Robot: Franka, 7 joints.
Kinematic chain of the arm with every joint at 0, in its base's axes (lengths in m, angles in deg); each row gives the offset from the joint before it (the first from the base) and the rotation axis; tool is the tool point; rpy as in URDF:
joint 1: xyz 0 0 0.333 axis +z
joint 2: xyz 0 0 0 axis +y
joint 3: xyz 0 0 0.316 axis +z
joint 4: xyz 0.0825 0 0 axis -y
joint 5: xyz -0.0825 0 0.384 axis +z
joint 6: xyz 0 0 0 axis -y
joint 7: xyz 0.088 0 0 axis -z
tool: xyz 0 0 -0.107 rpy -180 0 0
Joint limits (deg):
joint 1: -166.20..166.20
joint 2: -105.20..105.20
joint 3: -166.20..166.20
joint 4: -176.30..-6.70
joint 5: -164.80..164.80
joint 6: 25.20..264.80
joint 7: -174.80..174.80
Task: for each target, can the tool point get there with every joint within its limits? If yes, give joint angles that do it. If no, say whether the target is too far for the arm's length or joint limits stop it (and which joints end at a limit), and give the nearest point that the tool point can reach.
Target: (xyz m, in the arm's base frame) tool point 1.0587 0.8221 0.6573
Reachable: no: too far | nearest point 0.6586 0.5114 0.5347 | short by 0.521 m
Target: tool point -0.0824 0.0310 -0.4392
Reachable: no: joint limits stop it (at a limit: joint 2) | nearest point -0.1135 0.0427 -0.3355 | short by 0.109 m
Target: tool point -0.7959 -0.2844 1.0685
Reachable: no: too far | nearest point -0.6094 -0.2178 0.8962 | short by 0.263 m
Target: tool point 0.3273 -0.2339 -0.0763
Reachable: yes | joints 12.09 69.95 -25.80 -124.67 69.17 168.09 -2.00
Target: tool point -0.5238 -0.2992 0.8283
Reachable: yes | joints 71.90 -63.33 71.65 -62.65 81.38 188.80 -61.73
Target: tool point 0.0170 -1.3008 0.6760
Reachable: no: too far | nearest point 0.0108 -0.8295 0.5517 | short by 0.487 m
